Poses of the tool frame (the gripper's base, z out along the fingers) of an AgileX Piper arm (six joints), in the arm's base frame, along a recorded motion.
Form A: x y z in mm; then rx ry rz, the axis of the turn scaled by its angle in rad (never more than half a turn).
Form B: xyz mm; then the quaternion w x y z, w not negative. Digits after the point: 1 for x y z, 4 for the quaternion.
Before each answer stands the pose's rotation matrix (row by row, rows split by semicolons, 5 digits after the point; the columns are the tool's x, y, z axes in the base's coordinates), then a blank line. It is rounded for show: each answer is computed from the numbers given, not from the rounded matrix.
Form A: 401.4, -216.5, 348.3, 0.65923, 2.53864, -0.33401
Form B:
-0.76195 0.51005 0.39910; 0.38946 0.85323 -0.34688; -0.51745 -0.10887 -0.84876

401.4, -216.5, 348.3, 0.2462, 0.2417, 0.9306, -0.1224
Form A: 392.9, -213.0, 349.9, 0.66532, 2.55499, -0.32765
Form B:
-0.76849 0.51006 0.38635; 0.39607 0.85341 -0.33886; -0.50255 -0.10739 -0.85785

392.9, -213.0, 349.9, 0.2383, 0.2429, 0.9327, -0.1196
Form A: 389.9, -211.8, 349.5, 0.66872, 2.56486, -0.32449
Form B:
-0.77244 0.51000 0.37847; 0.39967 0.85349 -0.33439; -0.49356 -0.10702 -0.86310

389.9, -211.8, 349.5, 0.2334, 0.2435, 0.9339, -0.1182
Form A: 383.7, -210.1, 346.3, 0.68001, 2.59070, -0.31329
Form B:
-0.78168 0.51091 0.35769; 0.41092 0.85334 -0.32087; -0.46916 -0.10383 -0.87699

383.7, -210.1, 346.3, 0.2206, 0.2459, 0.9370, -0.1133
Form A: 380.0, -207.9, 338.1, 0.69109, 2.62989, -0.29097
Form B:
-0.79584 0.50832 0.32901; 0.42410 0.85577 -0.29630; -0.43217 -0.09628 -0.89664

380.0, -207.9, 338.1, 0.2020, 0.2475, 0.9418, -0.1042
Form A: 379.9, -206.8, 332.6, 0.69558, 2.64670, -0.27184
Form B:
-0.80121 0.50616 0.31917; 0.43071 0.85809 -0.27959; -0.41539 -0.08654 -0.90552

379.9, -206.8, 332.6, 0.1945, 0.2481, 0.9440, -0.0970
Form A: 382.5, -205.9, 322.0, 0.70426, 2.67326, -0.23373
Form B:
-0.80873 0.50314 0.30463; 0.44264 0.86170 -0.24809; -0.38732 -0.06580 -0.91959

382.5, -205.9, 322.0, 0.1826, 0.2496, 0.9474, -0.0828
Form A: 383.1, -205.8, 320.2, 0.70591, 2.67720, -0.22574
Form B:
-0.80966 0.50270 0.30289; 0.44488 0.86230 -0.24191; -0.38279 -0.06111 -0.92181

383.1, -205.8, 320.2, 0.1809, 0.2499, 0.9479, -0.0799
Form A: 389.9, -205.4, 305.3, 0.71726, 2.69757, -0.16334
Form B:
-0.81318 0.50013 0.29767; 0.46056 0.86566 -0.19627; -0.35584 -0.02251 -0.93428

389.9, -205.4, 305.3, 0.1719, 0.2527, 0.9504, -0.0575
